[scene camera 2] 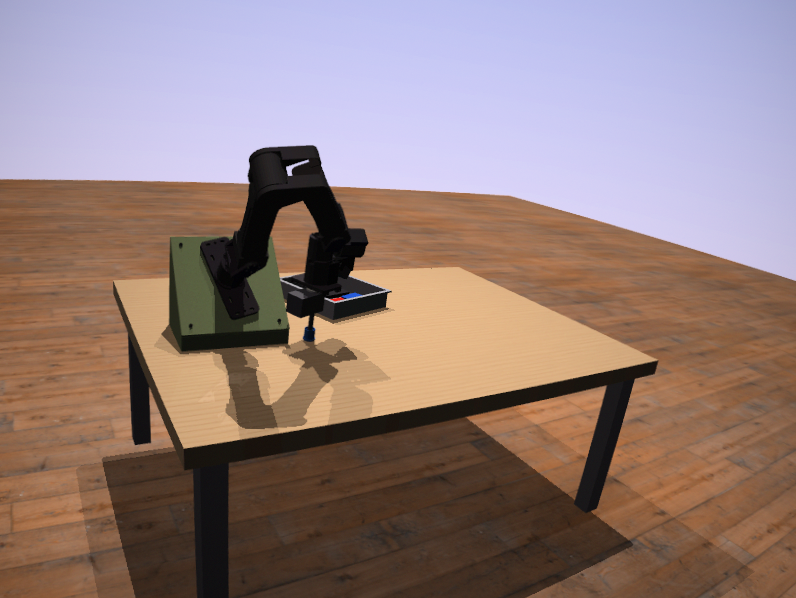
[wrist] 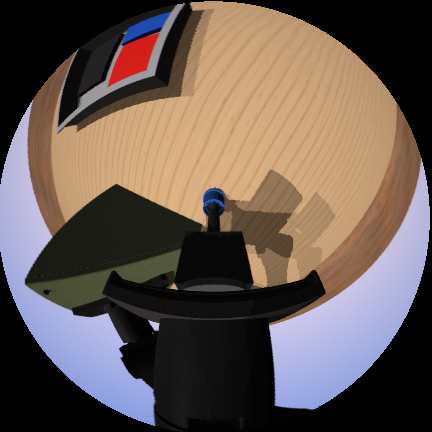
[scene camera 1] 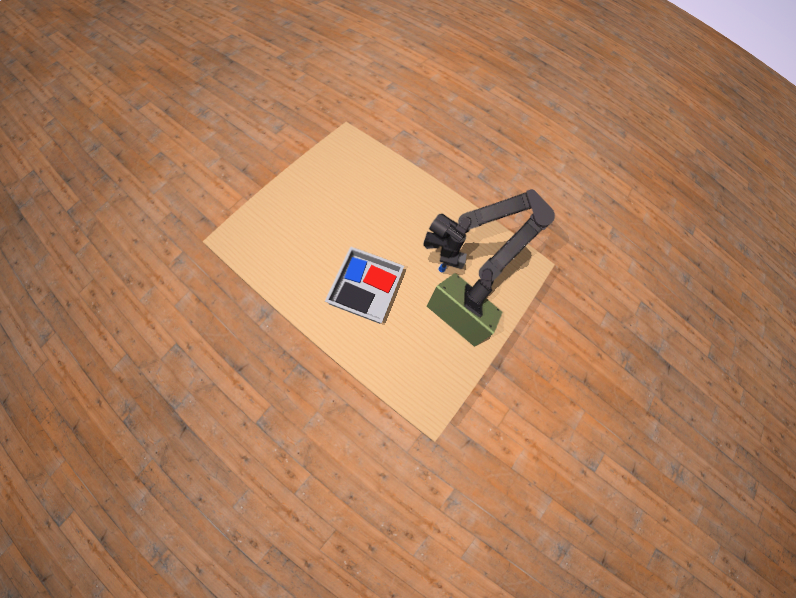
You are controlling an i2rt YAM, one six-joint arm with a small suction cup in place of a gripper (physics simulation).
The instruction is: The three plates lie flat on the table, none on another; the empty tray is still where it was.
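Where they show: hand, its tool point: [scene camera 2: 308, 338] [wrist: 213, 197] [scene camera 1: 441, 269]; arm's base, origin of its link: [scene camera 2: 228, 278] [wrist: 118, 298] [scene camera 1: 472, 300].
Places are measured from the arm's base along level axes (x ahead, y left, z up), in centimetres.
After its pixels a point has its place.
Observation:
A blue plate [scene camera 1: 355, 269] @(x 44.6, y 8.2, z -12.0 cm) [scene camera 2: 351, 295] @(x 43.7, y 11.5, z -12.0 cm) [wrist: 147, 27], a larger red plate [scene camera 1: 380, 278] @(x 34.3, y 6.1, z -12.0 cm) [scene camera 2: 337, 299] @(x 37.5, y 9.6, z -12.0 cm) [wrist: 134, 59] and a black plate [scene camera 1: 355, 297] @(x 38.1, y 18.0, z -12.1 cm) [wrist: 100, 64] lie flat side by side inside a grey, dark-walled tray [scene camera 1: 380, 307] @(x 28.1, y 16.0, z -13.0 cm) [scene camera 2: 357, 307] @(x 38.0, y 0.6, z -11.4 cm) [wrist: 161, 80] @(x 29.4, y -1.0, z -11.6 cm). None of them lies on another. The black plate is hidden in scene camera 2. My suction cup [scene camera 1: 442, 268] [scene camera 2: 309, 334] [wrist: 213, 199] is blue, points down and carries nothing. It hangs a little above the bare table top, to one side of the tray and close to the arm's base.
The green wedge-shaped base block [scene camera 1: 461, 310] @(x 2.2, y 7.9, z 5.7 cm) [scene camera 2: 225, 339] @(x -4.0, y -8.2, z -11.2 cm) [wrist: 110, 230] @(x 12.4, y -0.4, z -4.9 cm) stands on the wooden table [scene camera 1: 315, 186] @(x 83.2, y -16.6, z -13.4 cm) [scene camera 2: 476, 334] @(x 59.8, y -23.6, z -13.4 cm) [wrist: 250, 115] @(x 27.5, y -12.0, z -13.4 cm), close beside the cup and near a table edge. The arm arches above the table and casts a shadow on it.

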